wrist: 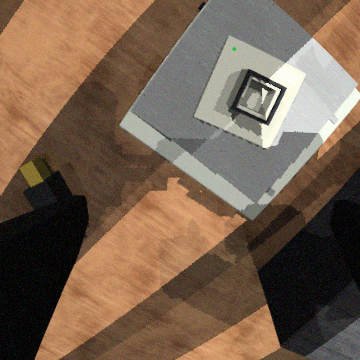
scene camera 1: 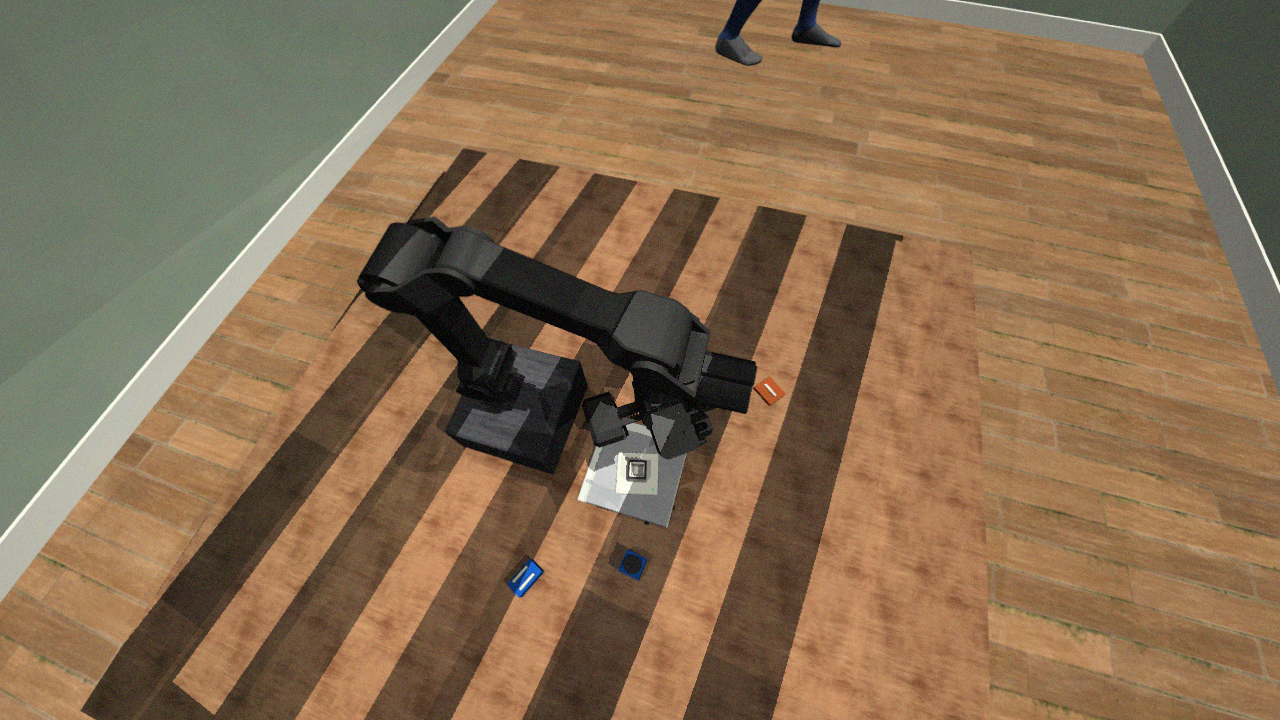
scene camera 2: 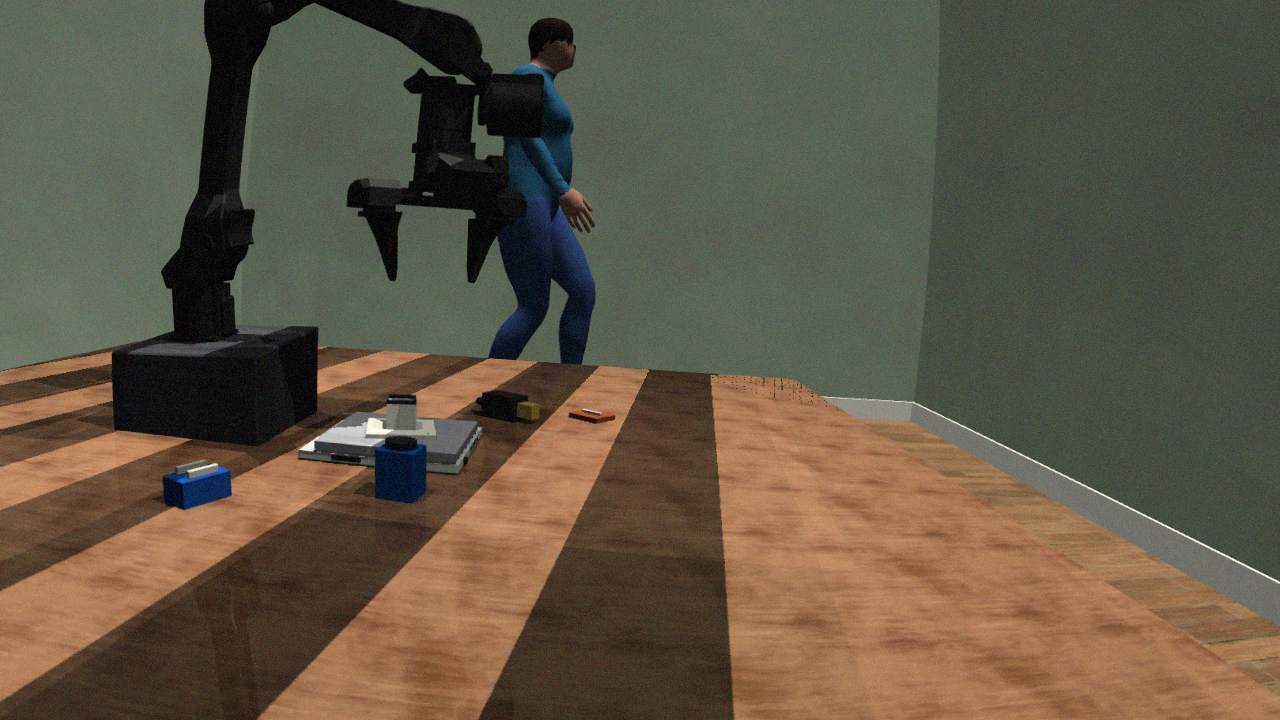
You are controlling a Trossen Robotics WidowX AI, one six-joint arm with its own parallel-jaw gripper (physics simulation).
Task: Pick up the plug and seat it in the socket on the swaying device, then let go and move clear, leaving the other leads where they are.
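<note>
The plug, a black body with a yellow tip, lies on the table beside the device; in the wrist view it is partly hidden by the left finger. In scene camera 1 the arm hides it. The device is a grey and white slab. Its square, dark-rimmed socket stands on a cream plate. My gripper is open and empty, pointing down high above the table, with the socket off toward the top right of the wrist view.
A blue block with white bars and a blue block with a round black top stand near the device. An orange flat piece lies beyond the plug. The arm's base stands beside the device. A person stands behind.
</note>
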